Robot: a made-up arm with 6 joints. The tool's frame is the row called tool. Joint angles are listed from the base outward. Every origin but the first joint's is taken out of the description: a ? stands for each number. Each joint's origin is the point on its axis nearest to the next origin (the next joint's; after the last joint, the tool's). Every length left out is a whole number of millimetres.
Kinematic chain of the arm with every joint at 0, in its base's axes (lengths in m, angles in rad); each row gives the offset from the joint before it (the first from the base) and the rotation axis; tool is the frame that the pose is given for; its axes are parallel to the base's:
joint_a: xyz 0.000 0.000 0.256 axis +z
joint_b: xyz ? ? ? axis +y
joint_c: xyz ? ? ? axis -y
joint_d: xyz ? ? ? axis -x
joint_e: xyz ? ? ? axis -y
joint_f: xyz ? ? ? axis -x
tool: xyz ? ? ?
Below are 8 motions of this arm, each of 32 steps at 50 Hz.
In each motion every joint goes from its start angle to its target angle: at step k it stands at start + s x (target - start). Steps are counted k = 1, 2, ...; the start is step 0. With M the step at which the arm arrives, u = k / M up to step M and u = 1 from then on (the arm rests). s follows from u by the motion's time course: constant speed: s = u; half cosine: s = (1 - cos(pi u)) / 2; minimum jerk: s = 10 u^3 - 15 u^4 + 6 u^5.
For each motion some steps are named. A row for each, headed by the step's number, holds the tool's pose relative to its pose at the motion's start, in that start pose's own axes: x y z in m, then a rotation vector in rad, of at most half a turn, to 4 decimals.
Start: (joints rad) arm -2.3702 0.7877 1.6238 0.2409 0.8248 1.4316
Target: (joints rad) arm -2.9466 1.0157 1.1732 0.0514 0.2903 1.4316
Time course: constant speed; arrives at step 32
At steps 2, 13, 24, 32:
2: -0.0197 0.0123 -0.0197 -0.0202 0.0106 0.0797
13: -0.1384 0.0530 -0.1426 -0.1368 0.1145 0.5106
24: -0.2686 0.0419 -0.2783 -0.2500 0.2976 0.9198
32: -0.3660 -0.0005 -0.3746 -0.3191 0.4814 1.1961

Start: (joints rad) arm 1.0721 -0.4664 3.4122 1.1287 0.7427 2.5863
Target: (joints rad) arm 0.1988 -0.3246 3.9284 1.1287 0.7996 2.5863
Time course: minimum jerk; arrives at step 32
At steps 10, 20, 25, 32:
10: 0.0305 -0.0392 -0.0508 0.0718 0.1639 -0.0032
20: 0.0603 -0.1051 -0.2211 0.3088 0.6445 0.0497
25: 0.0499 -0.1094 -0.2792 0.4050 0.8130 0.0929
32: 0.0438 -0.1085 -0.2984 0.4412 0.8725 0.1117

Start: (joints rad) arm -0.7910 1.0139 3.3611 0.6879 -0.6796 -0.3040
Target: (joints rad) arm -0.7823 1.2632 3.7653 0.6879 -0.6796 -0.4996
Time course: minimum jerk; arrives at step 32
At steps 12, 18, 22, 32:
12: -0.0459 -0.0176 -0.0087 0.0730 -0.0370 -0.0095
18: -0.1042 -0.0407 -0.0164 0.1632 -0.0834 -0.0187
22: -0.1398 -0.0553 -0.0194 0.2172 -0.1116 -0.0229
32: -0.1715 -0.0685 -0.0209 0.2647 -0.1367 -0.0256

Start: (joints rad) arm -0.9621 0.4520 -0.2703 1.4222 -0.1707 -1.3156
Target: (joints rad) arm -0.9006 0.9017 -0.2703 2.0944 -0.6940 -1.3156
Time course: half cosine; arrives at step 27
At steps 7, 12, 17, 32:
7: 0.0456 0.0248 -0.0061 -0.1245 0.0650 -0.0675
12: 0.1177 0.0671 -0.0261 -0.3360 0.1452 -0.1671
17: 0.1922 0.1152 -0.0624 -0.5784 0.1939 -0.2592
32: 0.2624 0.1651 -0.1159 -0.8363 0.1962 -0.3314

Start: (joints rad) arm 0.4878 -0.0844 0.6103 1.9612 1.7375 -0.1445
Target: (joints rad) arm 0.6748 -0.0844 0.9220 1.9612 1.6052 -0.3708
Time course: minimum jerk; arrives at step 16
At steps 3, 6, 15, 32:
3: -0.0006 -0.0044 0.0025 -0.0064 0.0053 -0.0039
6: -0.0038 -0.0243 0.0150 -0.0356 0.0297 -0.0259
15: -0.0219 -0.0775 0.0642 -0.1213 0.1023 -0.1366
32: -0.0220 -0.0776 0.0643 -0.1215 0.1025 -0.1371

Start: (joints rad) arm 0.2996 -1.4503 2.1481 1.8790 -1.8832 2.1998
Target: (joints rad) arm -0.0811 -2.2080 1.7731 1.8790 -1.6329 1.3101
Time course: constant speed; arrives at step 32
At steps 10, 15, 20, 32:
10: -0.0514 0.0893 -0.1715 0.4014 -0.0186 -0.1701
15: -0.0653 0.1476 -0.2522 0.6016 -0.0477 -0.2523
20: -0.0696 0.2131 -0.3280 0.8008 -0.0900 -0.3314
32: -0.0370 0.3888 -0.4847 1.2722 -0.2462 -0.5023

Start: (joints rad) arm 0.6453 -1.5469 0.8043 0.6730 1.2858 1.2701
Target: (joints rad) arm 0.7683 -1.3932 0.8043 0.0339 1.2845 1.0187
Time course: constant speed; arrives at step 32
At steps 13, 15, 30, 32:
13: -0.0812 0.0473 -0.0121 0.1877 0.2910 -0.0302
15: -0.0938 0.0542 -0.0128 0.2150 0.3362 -0.0377
30: -0.1879 0.1026 -0.0077 0.4025 0.6767 -0.1186
32: -0.2001 0.1086 -0.0057 0.4250 0.7223 -0.1328

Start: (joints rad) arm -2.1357 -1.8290 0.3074 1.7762 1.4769 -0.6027
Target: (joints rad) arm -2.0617 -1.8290 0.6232 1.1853 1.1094 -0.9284
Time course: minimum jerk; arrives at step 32
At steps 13, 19, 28, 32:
13: -0.0466 -0.0148 0.0194 0.0385 -0.0233 -0.2684
19: -0.0950 -0.0225 0.0390 0.0981 -0.1002 -0.5365
28: -0.1377 -0.0235 0.0553 0.1672 -0.2165 -0.7597
32: -0.1398 -0.0235 0.0561 0.1711 -0.2237 -0.7704

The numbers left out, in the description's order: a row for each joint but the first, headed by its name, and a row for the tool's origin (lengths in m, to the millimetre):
joint_b: 0.000 0.000 0.000
joint_c: 0.000 0.000 0.620
joint_d: 0.296 0.000 0.000
joint_e: 0.000 -0.099 0.000
joint_f: 0.000 0.000 0.000
tool: 0.000 0.000 0.000

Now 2 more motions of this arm.
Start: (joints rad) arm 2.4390 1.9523 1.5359 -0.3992 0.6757 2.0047
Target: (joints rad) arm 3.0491 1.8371 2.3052 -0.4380 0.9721 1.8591
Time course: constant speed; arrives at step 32
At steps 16, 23, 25, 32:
16: 0.0055 -0.1747 0.2619 0.3498 -0.1661 -0.5351
23: -0.0330 -0.2630 0.3634 0.5545 -0.2258 -0.7398
25: -0.0481 -0.2889 0.3897 0.6182 -0.2404 -0.7943
32: -0.1136 -0.3803 0.4695 0.8576 -0.2808 -0.9705

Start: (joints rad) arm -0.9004 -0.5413 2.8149 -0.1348 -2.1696 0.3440
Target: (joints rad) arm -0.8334 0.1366 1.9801 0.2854 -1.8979 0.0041
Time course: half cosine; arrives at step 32
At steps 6, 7, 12, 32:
6: 0.0573 -0.0067 -0.0098 0.0657 0.1036 0.0156
7: 0.0773 -0.0085 -0.0142 0.0874 0.1400 0.0198
12: 0.2107 -0.0120 -0.0578 0.2157 0.3881 0.0336
32: 0.6020 0.1018 -0.3881 0.3767 1.2885 -0.0602

